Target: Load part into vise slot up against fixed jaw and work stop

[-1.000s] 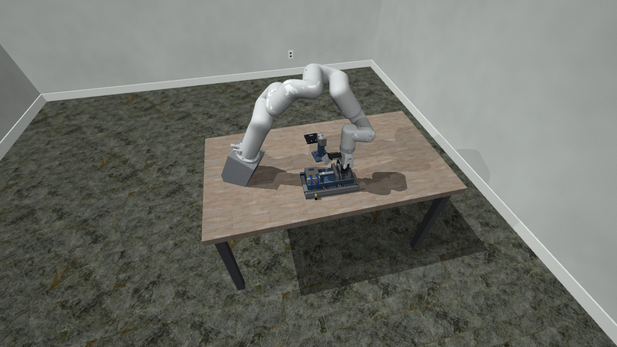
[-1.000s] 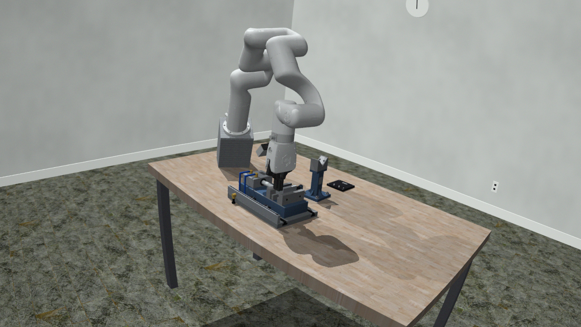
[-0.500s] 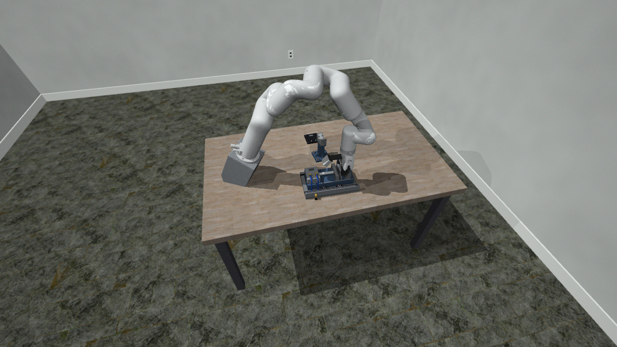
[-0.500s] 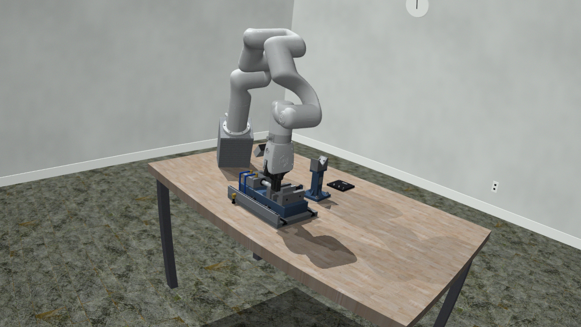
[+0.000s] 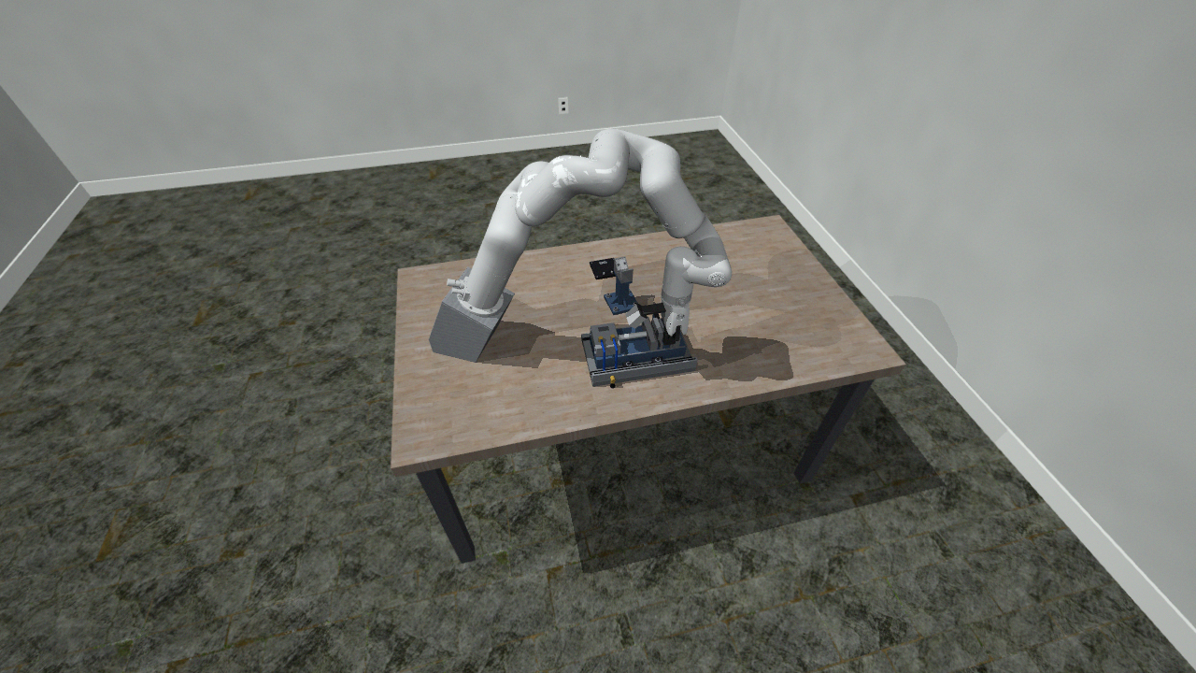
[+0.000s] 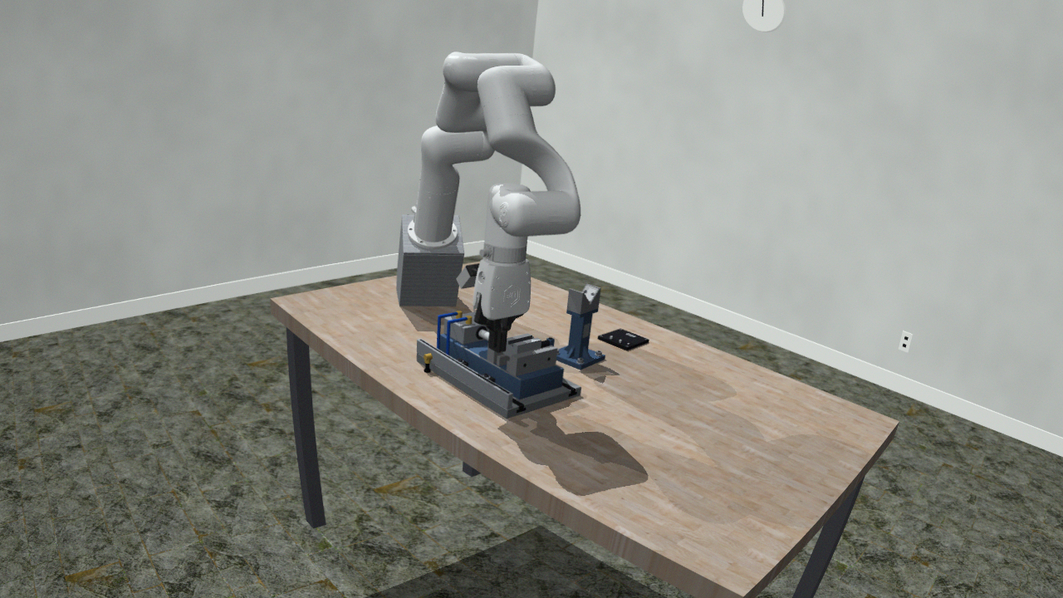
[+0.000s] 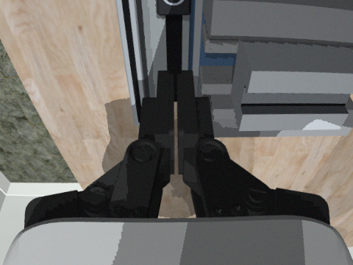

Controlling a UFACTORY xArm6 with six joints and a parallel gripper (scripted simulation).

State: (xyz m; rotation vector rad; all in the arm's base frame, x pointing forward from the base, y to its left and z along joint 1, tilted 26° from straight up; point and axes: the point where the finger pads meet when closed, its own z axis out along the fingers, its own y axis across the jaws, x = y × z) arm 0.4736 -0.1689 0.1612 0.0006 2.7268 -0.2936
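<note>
The grey block is 6 cm to the left of my hand and 2 cm below it. Round my hand: fixed jaw 3 cm ahead, 6 cm to the left, 4 cm below; moving jaw 3 cm behind, 7 cm to the left, 4 cm below; grey rail 7 cm behind, 2 cm to the right, 9 cm below.
</note>
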